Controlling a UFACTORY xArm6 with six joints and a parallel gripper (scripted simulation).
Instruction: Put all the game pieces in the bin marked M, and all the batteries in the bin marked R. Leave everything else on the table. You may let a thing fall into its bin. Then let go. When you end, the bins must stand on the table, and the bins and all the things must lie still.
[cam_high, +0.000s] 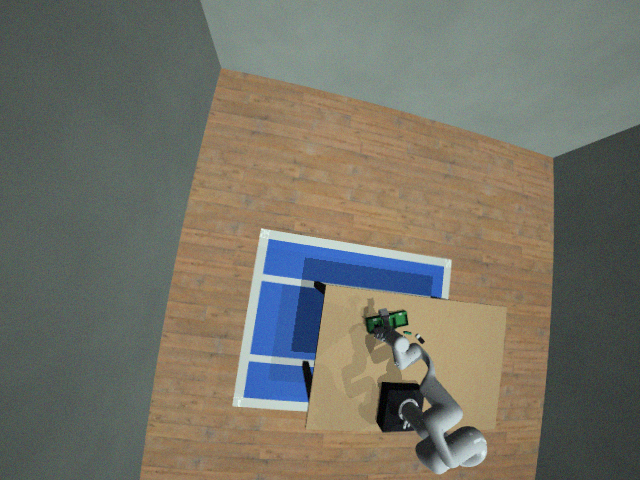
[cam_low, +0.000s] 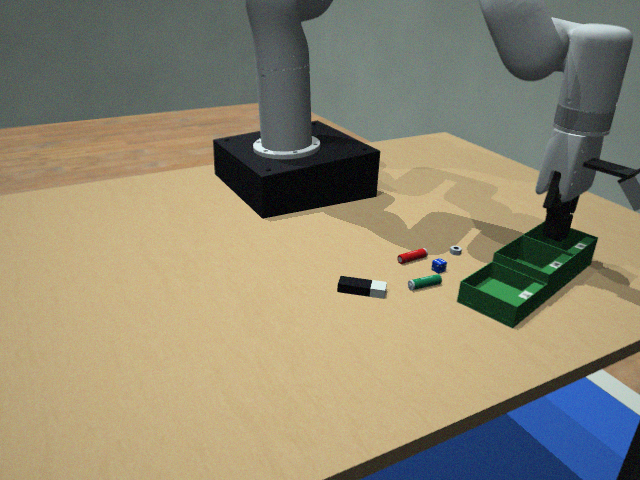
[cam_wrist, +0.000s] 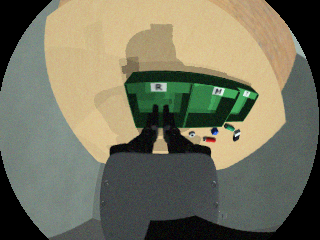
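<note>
My gripper is now 20 mm past the blue die, 180 mm to the left of it and 60 mm above it. From my hand the other things lie so: grey nut (60 mm behind, 130 mm to the right, 60 mm below); then three joined green bins (40 mm ahead, 70 mm to the right, 40 mm below); then red battery (60 mm behind, 210 mm to the right, 60 mm below).
</note>
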